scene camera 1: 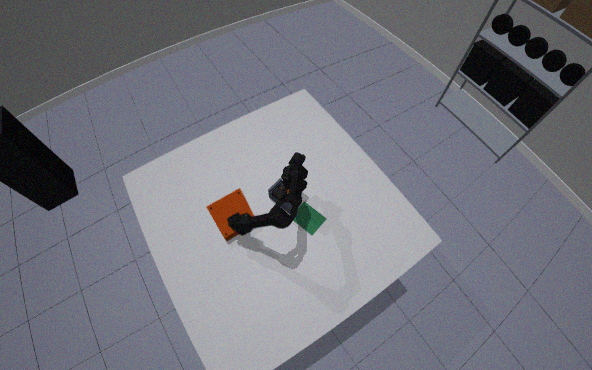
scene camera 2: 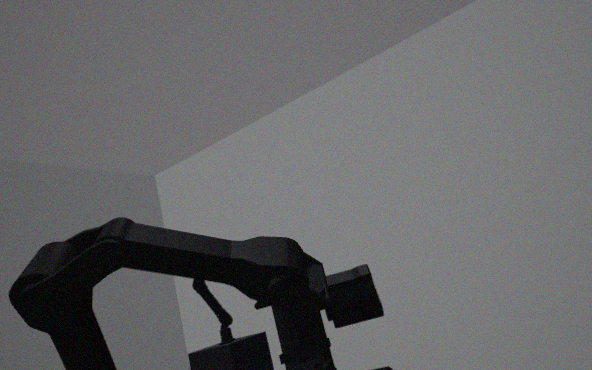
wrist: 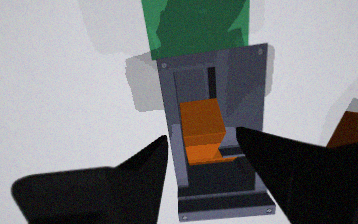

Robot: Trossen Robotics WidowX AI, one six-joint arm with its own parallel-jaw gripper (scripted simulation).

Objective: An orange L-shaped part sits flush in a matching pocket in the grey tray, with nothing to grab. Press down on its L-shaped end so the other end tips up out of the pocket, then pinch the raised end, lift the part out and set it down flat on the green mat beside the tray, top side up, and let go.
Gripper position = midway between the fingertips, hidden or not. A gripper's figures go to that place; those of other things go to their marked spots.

Labels:
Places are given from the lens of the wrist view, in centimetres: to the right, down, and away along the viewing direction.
my gripper (wrist: 201, 136): 2, 2, 11
orange L-shaped part (wrist: 203, 130): 2, 1, 9

